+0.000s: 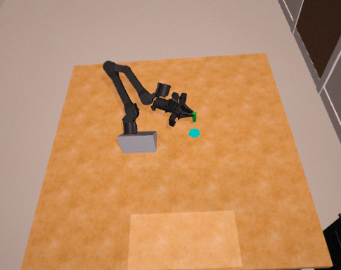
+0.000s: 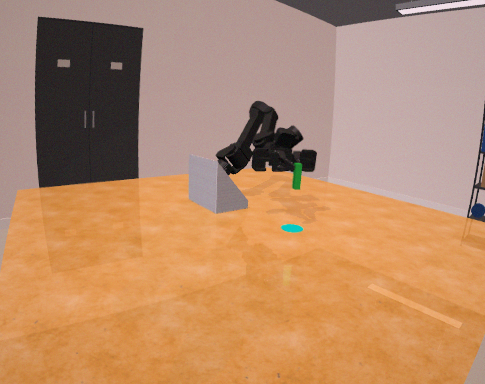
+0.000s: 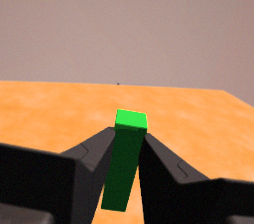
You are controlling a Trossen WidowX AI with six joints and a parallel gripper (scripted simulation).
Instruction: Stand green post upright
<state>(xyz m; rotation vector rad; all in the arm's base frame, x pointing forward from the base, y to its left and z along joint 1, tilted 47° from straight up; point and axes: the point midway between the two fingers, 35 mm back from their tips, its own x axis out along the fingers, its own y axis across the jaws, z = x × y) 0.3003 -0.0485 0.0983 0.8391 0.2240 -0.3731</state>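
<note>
Right now my gripper tip is 16 cm above the cyan circle. The rest, counted from my gripper tip: green post: 2 cm below.
</note>
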